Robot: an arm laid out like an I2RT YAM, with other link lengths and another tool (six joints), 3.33 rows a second.
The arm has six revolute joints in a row. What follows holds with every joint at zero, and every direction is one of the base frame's.
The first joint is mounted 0.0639 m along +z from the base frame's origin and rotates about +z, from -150 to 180 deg.
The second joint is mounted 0.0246 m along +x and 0.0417 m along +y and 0.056 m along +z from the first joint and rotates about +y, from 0 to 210 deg.
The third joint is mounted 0.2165 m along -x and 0.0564 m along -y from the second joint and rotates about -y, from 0 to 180 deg.
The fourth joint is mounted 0.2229 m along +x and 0.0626 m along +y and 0.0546 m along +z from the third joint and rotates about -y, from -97 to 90 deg.
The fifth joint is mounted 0.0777 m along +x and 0.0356 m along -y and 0.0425 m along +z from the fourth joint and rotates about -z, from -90 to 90 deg.
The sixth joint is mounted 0.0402 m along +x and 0.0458 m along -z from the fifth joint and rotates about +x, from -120 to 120 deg.
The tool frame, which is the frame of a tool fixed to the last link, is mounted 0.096 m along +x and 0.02 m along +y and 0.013 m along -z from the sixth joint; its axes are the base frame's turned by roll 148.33, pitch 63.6 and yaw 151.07 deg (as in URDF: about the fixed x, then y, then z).
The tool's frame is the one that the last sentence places.
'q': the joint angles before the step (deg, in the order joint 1, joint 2, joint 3, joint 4, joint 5, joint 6). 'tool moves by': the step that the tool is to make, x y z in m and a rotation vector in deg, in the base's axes. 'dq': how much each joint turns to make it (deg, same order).
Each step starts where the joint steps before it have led.
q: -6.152, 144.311, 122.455, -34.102, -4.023, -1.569
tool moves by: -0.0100, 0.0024, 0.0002, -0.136, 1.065, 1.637
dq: 0.006, -2.262, -3.415, -0.007, -0.691, -1.502
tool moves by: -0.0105, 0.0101, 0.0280, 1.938, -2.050, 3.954
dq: 0.027, -6.287, -4.845, 0.146, -3.964, -2.092
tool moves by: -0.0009, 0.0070, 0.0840, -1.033, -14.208, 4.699
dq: -0.023, -14.042, -8.930, 8.541, -3.477, -3.269
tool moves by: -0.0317, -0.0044, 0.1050, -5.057, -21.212, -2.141
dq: -0.005, -22.548, -18.924, 17.782, 3.236, -1.267
